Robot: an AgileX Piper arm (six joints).
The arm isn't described. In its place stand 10 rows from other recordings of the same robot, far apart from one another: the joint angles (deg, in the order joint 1, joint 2, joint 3, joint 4, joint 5, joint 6), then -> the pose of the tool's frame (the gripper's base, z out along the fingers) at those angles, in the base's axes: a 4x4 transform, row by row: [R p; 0 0 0 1], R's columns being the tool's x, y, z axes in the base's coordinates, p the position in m.
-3.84, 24.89, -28.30, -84.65, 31.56, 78.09 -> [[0.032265, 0.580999, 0.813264, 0.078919], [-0.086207, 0.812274, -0.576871, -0.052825], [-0.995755, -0.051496, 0.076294, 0.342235], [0, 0, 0, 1]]
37.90, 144.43, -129.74, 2.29, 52.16, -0.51 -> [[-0.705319, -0.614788, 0.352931, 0.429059], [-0.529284, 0.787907, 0.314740, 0.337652], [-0.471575, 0.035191, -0.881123, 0.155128], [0, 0, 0, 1]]
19.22, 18.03, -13.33, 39.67, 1.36, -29.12 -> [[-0.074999, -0.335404, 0.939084, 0.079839], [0.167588, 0.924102, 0.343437, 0.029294], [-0.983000, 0.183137, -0.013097, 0.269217], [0, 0, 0, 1]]
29.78, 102.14, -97.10, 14.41, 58.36, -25.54 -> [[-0.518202, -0.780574, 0.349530, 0.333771], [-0.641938, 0.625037, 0.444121, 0.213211], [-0.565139, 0.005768, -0.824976, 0.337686], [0, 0, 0, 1]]
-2.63, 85.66, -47.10, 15.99, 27.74, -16.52 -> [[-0.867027, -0.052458, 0.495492, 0.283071], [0.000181, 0.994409, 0.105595, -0.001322], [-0.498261, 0.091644, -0.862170, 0.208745], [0, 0, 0, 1]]
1.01, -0.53, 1.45, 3.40, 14.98, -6.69 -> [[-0.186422, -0.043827, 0.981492, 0.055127], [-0.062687, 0.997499, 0.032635, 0.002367], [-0.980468, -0.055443, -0.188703, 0.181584], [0, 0, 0, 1]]
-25.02, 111.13, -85.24, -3.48, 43.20, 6.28 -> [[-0.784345, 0.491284, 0.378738, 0.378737], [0.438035, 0.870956, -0.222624, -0.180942], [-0.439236, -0.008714, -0.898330, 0.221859], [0, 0, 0, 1]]
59.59, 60.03, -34.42, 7.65, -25.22, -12.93 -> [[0.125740, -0.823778, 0.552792, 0.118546], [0.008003, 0.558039, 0.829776, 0.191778], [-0.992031, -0.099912, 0.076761, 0.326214], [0, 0, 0, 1]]
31.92, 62.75, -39.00, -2.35, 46.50, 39.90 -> [[-0.925842, 0.070913, 0.371197, 0.160700], [0.152844, 0.968581, 0.196188, 0.096916], [-0.345622, 0.238374, -0.907592, 0.249352], [0, 0, 0, 1]]
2.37, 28.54, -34.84, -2.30, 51.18, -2.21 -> [[-0.637974, -0.058110, 0.767863, 0.081815], [-0.090129, 0.995930, 0.000486, 0.000538], [-0.764766, -0.068897, -0.640614, 0.304228], [0, 0, 0, 1]]
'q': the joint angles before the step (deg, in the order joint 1, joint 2, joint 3, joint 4, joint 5, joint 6). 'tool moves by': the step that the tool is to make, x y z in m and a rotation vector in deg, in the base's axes. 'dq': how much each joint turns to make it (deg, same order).
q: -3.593 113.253 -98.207 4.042 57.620 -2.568
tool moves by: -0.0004 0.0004 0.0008 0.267 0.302 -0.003
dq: 0.002 -0.009 -0.206 0.244 0.535 0.001
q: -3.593 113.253 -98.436 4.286 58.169 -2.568
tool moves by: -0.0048 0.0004 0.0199 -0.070 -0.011 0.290
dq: 0.004 -1.318 -2.463 -0.111 3.775 0.005
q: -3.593 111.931 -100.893 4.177 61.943 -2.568
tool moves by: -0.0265 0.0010 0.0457 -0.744 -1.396 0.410
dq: 0.007 -6.120 -0.999 -0.676 5.692 0.007
